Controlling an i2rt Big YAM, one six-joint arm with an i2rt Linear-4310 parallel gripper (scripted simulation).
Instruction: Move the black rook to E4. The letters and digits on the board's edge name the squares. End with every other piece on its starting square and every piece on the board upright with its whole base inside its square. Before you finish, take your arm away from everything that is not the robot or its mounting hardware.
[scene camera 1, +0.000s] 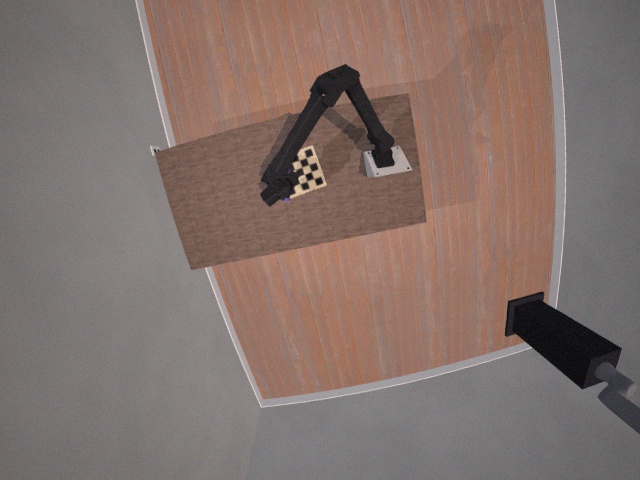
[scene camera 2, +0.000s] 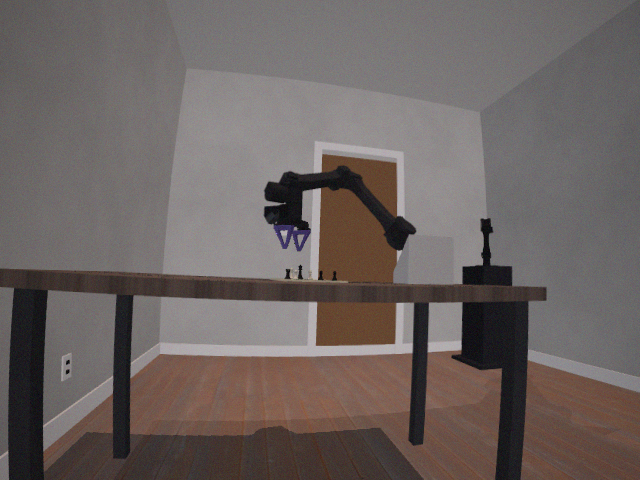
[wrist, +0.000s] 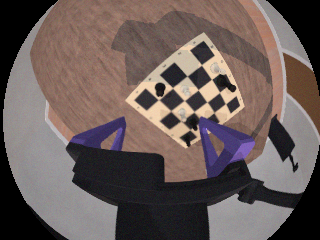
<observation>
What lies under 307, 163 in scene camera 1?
A chessboard.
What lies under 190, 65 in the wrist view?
A chessboard.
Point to the gripper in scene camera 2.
292, 250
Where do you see the gripper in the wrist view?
162, 120
</observation>
